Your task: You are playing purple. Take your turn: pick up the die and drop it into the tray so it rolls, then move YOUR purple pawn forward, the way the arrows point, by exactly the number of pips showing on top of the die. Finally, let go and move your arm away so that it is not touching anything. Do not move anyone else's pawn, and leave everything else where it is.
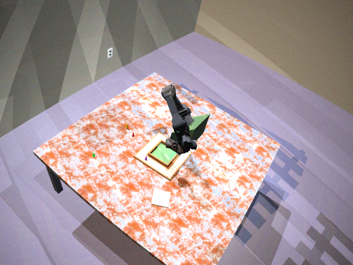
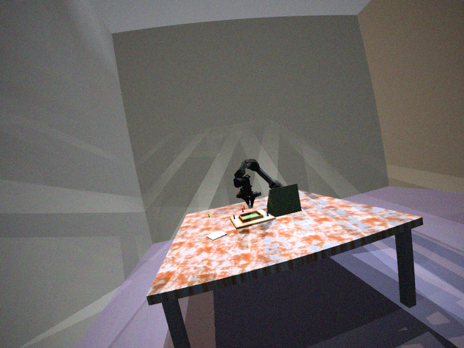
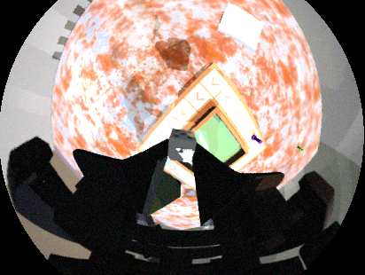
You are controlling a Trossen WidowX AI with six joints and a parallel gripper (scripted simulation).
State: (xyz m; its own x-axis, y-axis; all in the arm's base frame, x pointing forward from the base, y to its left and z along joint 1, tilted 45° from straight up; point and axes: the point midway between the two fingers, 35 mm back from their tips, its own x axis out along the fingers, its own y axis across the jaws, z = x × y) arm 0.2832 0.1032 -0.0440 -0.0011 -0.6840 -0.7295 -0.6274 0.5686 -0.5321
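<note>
The purple pawn lies 12 cm ahead of my gripper tip, 16 cm to the right of it and 9 cm below it. From my gripper tip the other things lie so: white die right at my gripper tip; then green-floored tray 10 cm to the right, 11 cm below; then blue pawn 12 cm behind, 4 cm to the right, 9 cm below.
</note>
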